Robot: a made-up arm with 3 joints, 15 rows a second.
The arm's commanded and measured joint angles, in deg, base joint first. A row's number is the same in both.
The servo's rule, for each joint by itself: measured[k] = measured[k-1] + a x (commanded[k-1-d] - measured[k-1]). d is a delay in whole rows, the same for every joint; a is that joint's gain. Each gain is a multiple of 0.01, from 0.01 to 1. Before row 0 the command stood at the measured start. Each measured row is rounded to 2 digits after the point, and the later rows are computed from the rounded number. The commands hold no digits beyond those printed.
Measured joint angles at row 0:
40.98 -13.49 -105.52
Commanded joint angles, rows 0 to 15:
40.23 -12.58 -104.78
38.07 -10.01 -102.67
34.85 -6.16 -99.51
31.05 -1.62 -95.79
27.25 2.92 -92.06
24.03 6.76 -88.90
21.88 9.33 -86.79
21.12 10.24 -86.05
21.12 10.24 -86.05
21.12 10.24 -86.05
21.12 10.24 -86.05
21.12 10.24 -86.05
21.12 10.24 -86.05
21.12 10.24 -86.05
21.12 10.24 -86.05
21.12 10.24 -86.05
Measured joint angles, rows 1 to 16:
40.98 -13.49 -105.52
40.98 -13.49 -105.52
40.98 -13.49 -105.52
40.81 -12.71 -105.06
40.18 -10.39 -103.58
38.95 -6.75 -101.06
37.13 -2.34 -97.79
34.86 2.18 -94.24
32.37 6.12 -90.93
29.96 8.88 -88.36
27.93 10.05 -86.93
26.36 10.21 -86.38
25.15 10.24 -86.18
24.22 10.24 -86.10
23.51 10.24 -86.07
22.96 10.24 -86.06
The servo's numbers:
d 3
a 0.23 0.86 0.62

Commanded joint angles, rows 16 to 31:
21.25 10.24 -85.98
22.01 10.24 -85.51
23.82 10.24 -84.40
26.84 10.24 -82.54
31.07 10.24 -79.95
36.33 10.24 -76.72
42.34 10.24 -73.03
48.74 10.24 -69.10
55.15 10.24 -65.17
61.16 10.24 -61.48
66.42 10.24 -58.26
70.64 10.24 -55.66
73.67 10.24 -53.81
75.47 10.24 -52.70
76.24 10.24 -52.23
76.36 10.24 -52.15
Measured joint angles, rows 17 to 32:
22.54 10.24 -86.05
22.21 10.24 -86.05
21.96 10.24 -86.05
21.80 10.24 -86.01
21.85 10.24 -85.70
22.30 10.24 -84.89
23.34 10.24 -83.43
25.12 10.24 -81.27
27.70 10.24 -78.45
31.07 10.24 -75.09
35.13 10.24 -71.38
39.73 10.24 -67.53
44.66 10.24 -63.78
49.66 10.24 -60.36
54.49 10.24 -57.45
58.90 10.24 -55.19

